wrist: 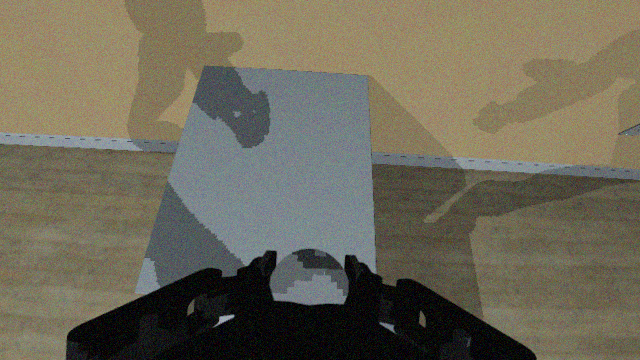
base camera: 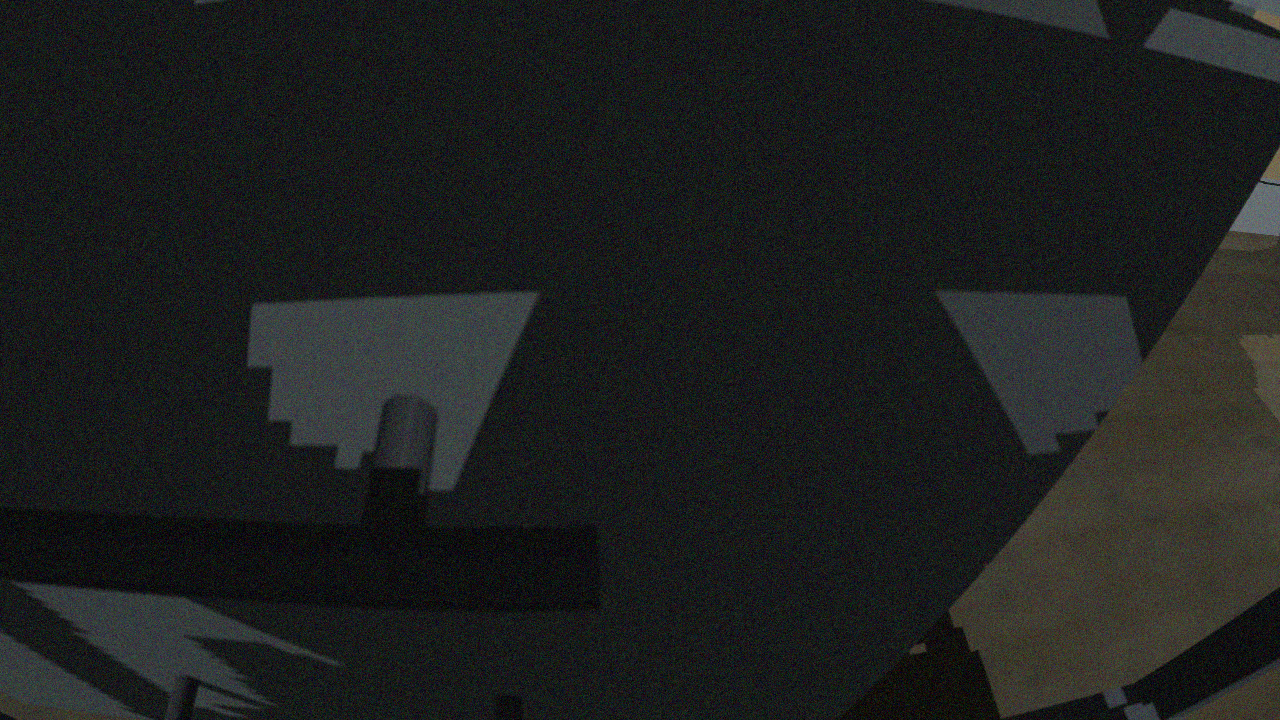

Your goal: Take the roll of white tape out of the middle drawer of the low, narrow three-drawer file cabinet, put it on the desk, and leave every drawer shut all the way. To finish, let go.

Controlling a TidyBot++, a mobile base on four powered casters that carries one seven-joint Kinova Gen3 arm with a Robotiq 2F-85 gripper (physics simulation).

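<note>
My gripper (wrist: 310,266) is shut on the roll of white tape (wrist: 309,286), which shows as a pale, partly shaded round shape between the fingertips in the wrist view. They are above the near part of the cabinet's top in that view. The low file cabinet (wrist: 300,165) has a pale grey top with shadows across it. Its dark, shaded front (base camera: 716,223) fills most of the base camera view, very close, with a bar handle (base camera: 501,568) at the lower left. The drawers do not show in the wrist view, and I cannot tell how far each is shut. The desk cannot be made out.
A tan wall (wrist: 425,40) with a pale baseboard (wrist: 500,164) runs behind the cabinet. Wood floor (wrist: 65,225) (base camera: 1118,465) lies beside it. A small grey corner of something (wrist: 631,131) shows at the wrist view's right edge. Arm-shaped shadows fall on the wall, floor and cabinet top.
</note>
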